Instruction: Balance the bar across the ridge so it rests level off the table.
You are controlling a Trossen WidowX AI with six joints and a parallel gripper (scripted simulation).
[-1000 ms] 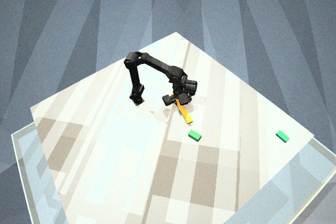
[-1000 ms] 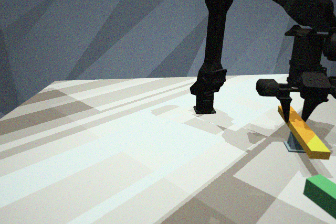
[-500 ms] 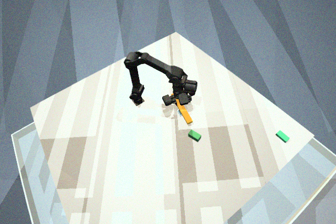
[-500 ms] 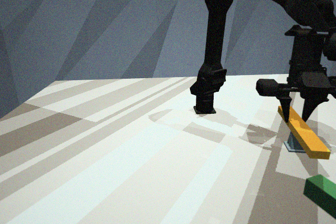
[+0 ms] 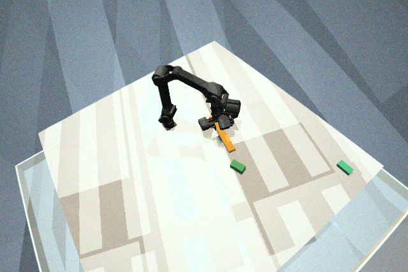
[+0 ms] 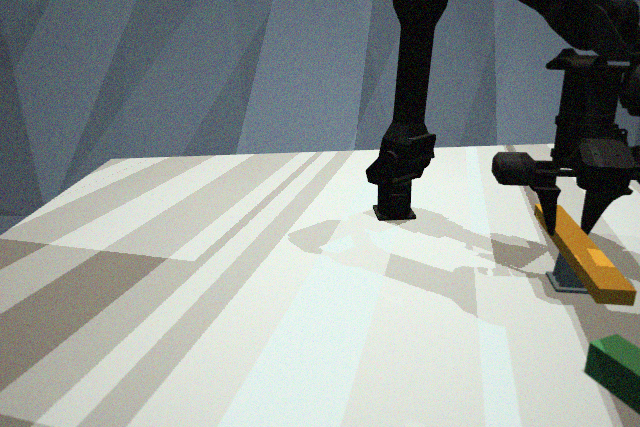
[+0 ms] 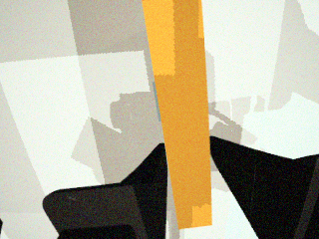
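Right now the orange-yellow bar is 3 cm ahead of my gripper tip and 1 cm to the right of it.
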